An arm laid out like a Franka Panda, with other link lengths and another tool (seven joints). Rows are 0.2 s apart.
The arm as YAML. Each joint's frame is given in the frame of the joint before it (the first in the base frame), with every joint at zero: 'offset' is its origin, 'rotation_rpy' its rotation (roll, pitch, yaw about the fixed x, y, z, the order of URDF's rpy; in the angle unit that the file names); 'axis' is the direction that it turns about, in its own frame. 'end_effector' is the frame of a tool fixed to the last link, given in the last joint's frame.
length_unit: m
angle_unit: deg
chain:
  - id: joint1
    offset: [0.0, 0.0, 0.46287]
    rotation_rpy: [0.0, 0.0, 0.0]
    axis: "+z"
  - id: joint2
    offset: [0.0, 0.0, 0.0]
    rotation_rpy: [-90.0, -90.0, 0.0]
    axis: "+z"
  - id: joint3
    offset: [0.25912, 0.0, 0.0]
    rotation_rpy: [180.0, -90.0, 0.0]
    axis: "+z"
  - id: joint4
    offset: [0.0, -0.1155, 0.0]
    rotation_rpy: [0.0, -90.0, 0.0]
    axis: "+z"
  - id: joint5
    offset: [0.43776, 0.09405, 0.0]
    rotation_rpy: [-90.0, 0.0, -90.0]
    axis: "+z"
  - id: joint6
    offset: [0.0, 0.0, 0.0]
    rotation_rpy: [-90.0, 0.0, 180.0]
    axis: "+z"
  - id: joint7
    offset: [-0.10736, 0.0, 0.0]
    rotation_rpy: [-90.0, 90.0, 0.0]
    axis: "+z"
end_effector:
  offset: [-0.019, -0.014, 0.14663]
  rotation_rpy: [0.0, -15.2, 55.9]
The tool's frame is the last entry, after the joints.
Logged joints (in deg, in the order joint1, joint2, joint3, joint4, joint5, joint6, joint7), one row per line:
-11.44, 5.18, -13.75, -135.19, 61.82, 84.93, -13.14
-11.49, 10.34, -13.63, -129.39, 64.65, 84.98, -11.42
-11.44, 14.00, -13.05, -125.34, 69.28, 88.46, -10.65
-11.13, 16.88, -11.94, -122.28, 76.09, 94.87, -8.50
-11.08, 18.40, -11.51, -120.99, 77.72, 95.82, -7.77
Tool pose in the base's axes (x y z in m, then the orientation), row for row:
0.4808, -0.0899, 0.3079, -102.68, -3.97, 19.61
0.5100, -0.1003, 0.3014, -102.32, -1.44, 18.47
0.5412, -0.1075, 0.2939, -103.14, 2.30, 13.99
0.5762, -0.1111, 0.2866, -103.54, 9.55, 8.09
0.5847, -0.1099, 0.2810, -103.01, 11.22, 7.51
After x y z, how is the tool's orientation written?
As a rotation vector, in degrees.
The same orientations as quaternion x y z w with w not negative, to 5 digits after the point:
-0.77668, -0.03003, 0.14833, 0.61145
-0.77532, -0.01091, 0.13995, 0.61577
-0.78125, 0.01742, 0.10597, 0.61491
-0.78388, 0.07230, 0.06125, 0.61364
-0.78075, 0.08504, 0.05692, 0.61641

